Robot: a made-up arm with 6 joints.
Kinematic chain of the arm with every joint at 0, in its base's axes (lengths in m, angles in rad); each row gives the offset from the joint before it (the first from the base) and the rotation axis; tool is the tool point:
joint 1: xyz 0 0 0.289 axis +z
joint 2: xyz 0 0 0 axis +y
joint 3: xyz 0 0 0.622 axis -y
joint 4: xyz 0 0 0 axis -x
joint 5: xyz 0.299 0 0 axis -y
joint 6: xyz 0 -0.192 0 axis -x
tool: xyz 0 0 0
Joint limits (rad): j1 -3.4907..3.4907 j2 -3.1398..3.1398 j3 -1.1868..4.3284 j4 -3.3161..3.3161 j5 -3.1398..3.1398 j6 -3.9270..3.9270
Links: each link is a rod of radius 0.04 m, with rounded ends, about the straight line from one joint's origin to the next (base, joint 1, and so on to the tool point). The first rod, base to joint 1, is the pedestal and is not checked.
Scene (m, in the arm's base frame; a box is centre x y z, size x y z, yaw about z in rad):
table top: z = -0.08
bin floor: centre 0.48 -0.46 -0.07 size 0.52 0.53 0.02 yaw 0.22
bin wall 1: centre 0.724 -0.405 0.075 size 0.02 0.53 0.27 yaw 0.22
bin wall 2: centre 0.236 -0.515 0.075 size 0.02 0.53 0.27 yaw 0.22
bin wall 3: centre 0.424 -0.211 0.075 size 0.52 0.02 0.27 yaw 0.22
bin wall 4: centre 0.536 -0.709 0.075 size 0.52 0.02 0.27 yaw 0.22
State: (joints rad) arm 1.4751 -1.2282 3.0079 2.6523 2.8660 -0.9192
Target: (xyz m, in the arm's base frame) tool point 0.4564 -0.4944 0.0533
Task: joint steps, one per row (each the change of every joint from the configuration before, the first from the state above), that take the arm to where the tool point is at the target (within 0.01 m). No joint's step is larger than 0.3 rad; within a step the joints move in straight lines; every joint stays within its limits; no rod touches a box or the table.
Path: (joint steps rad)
1: 0.2690 0.0592 -0.0188 -0.0317 0.0000 0.0000
2: 0.2691 0.0592 -0.0189 -0.0317 0.0000 0.0000
3: 0.2690 0.0592 -0.0188 -0.0317 0.0000 0.0000
4: 0.2691 0.0592 -0.0189 -0.0317 0.0000 0.0000
5: 0.0022 -0.2255 -0.0608 0.0133 0.0000 0.0000
6: 0.0022 -0.2255 -0.0607 0.0132 0.0000 0.0000

